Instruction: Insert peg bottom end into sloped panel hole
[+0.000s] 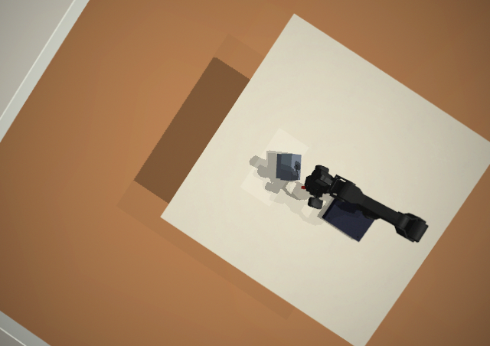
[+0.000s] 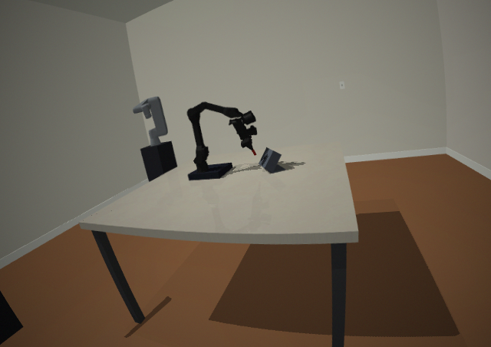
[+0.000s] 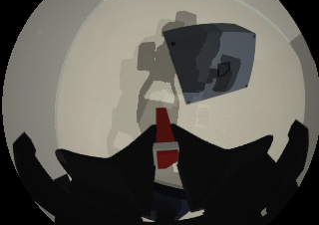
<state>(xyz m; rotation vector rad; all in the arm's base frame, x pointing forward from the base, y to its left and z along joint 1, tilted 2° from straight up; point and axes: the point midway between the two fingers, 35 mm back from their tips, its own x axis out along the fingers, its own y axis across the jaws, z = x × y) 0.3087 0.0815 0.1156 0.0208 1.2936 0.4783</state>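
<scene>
The blue-grey sloped panel lies 110 mm ahead of my gripper tip, 40 mm to the right of it and 60 mm below it. Round my gripper tip: red peg: 20 mm above.
</scene>
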